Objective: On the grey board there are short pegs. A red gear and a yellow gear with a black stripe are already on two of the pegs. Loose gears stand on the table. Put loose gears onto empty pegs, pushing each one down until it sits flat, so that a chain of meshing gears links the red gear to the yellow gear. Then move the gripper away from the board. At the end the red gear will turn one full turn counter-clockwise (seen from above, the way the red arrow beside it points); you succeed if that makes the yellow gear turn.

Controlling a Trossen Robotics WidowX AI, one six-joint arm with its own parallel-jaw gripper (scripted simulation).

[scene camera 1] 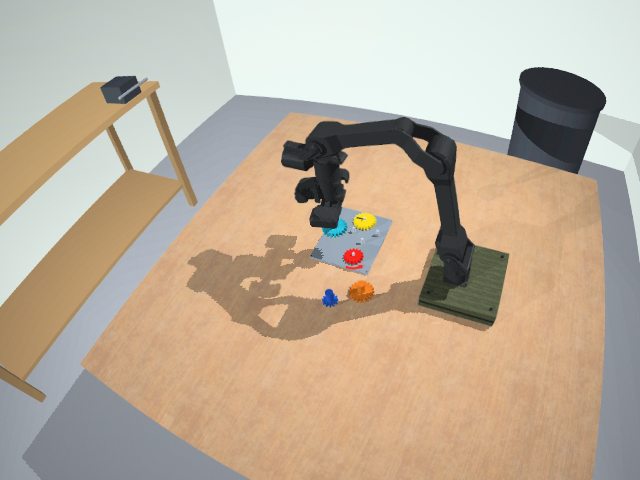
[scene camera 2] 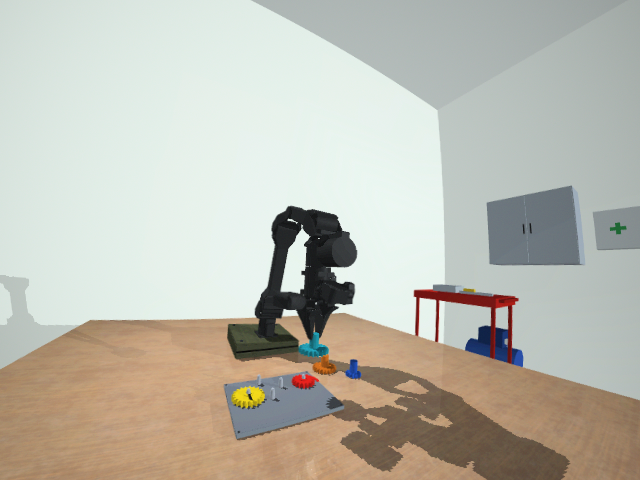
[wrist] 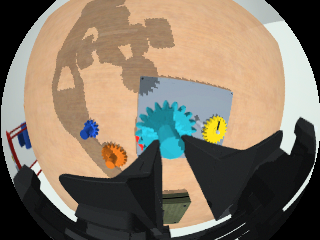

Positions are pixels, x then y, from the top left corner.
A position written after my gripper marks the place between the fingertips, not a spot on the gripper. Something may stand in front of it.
My gripper (scene camera 2: 314, 338) carries a cyan gear (wrist: 167, 124).
